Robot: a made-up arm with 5 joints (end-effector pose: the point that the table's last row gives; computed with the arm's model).
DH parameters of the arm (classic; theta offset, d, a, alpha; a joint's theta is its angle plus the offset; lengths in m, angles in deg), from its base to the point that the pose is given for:
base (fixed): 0 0 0.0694 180
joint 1: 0 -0.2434 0.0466 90
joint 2: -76.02 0 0.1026 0
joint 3: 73.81 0 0.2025 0
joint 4: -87.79 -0.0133 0 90
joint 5: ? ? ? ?
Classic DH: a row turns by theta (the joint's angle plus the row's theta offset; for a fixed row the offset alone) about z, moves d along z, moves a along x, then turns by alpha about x.
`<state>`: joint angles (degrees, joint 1 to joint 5).
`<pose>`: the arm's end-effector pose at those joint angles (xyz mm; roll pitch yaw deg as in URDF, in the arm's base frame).
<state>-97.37 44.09 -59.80 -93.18 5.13</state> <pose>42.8 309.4 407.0 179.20 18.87 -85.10</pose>
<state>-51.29 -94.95 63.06 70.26 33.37</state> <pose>174.8 110.2 342.2 -32.72 -42.45 94.88</pose>
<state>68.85 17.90 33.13 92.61 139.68</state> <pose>127.0 -185.8 148.6 42.87 -36.01 53.50</pose>
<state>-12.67 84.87 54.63 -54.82 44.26</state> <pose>76.0 -12.1 40.8 -3.53 -3.98 54.26</pose>
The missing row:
joint 5: -2.79 -0.0497 0 0
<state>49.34 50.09 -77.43 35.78 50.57</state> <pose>296.6 -284.9 380.8 -78.67 -41.66 33.07</pose>
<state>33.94 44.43 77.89 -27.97 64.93</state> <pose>85.7 -27.0 72.4 3.85 2.03 28.27</pose>
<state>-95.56 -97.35 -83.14 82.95 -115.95</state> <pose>108.2 -261.6 295.0 -173.38 -3.62 34.09</pose>
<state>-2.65 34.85 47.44 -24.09 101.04</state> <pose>254.7 -4.7 69.2 -31.53 4.34 99.68</pose>
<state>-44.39 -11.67 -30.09 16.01 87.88</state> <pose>251.1 159.3 508.1 -115.83 -4.42 136.53</pose>
